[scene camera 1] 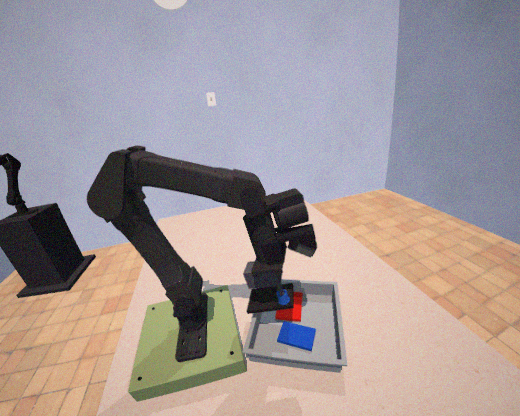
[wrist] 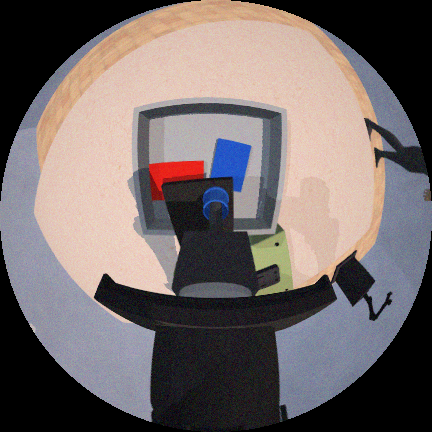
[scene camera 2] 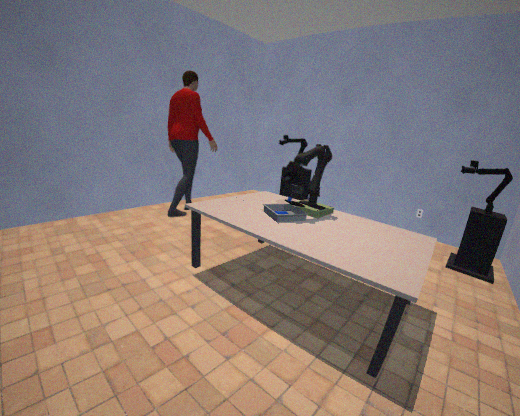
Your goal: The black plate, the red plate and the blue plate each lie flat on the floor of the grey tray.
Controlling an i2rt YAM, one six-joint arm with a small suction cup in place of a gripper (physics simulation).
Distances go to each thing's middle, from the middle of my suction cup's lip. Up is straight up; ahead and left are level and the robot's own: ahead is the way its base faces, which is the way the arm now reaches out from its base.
My suction cup is now 30 mm short of the red plate (wrist: 160,172), 60 mm to the right of it and 100 mm above it. From my suction cup the other things lie so: blue plate (scene camera 1: 295,335): 20 mm ahead, 40 mm to the right, 100 mm below; black plate (scene camera 1: 265,299): 30 mm behind, 30 mm to the left, 20 mm below; grey tray (scene camera 1: 321,309): 30 mm ahead, 10 mm to the right, 90 mm below.
